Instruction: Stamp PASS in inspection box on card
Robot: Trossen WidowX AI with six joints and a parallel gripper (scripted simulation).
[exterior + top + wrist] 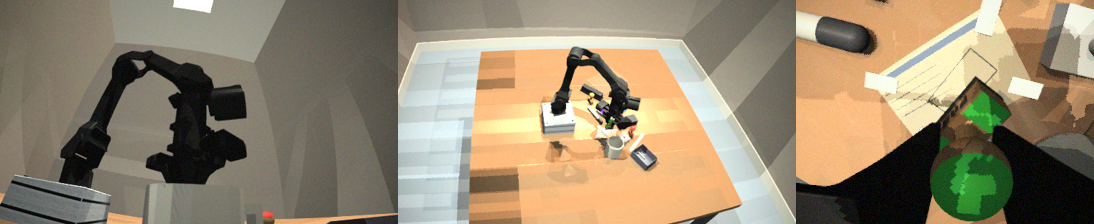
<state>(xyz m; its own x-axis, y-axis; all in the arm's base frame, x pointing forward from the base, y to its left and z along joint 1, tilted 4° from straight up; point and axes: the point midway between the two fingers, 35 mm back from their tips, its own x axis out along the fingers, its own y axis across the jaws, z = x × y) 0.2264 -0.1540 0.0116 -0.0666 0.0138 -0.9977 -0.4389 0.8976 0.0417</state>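
Now: the brown box 26 cm to the left of my gripper tip, 18 cm ahead of it and 5 cm below it. From my gripper tip the other things lie so: green-knobbed stamp: right at my gripper tip; card: 7 cm below, 1 cm to the left; grey block: 7 cm ahead, 6 cm to the right, 5 cm below.
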